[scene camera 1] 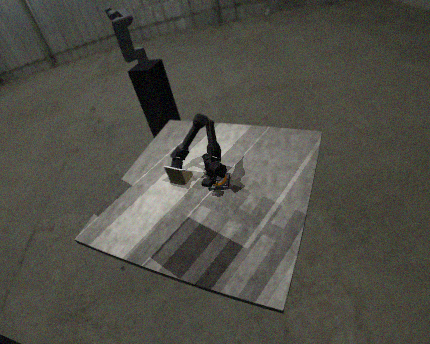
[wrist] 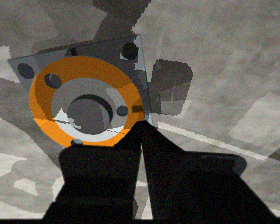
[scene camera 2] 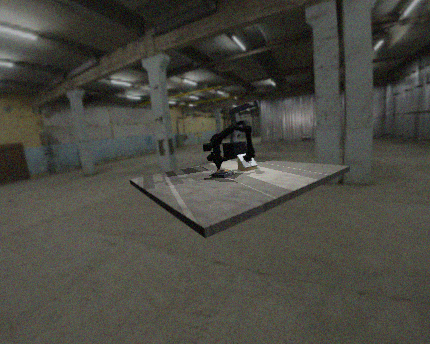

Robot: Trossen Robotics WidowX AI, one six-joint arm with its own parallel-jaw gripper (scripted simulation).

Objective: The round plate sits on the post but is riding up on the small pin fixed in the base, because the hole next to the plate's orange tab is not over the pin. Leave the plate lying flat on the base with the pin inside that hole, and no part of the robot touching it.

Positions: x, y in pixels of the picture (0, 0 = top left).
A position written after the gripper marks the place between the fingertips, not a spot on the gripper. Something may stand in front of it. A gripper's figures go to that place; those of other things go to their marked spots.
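A round plate (wrist: 80, 75) sits 11 cm from the lens, while the gripper (wrist: 141, 124) is 12 cm from the lens.
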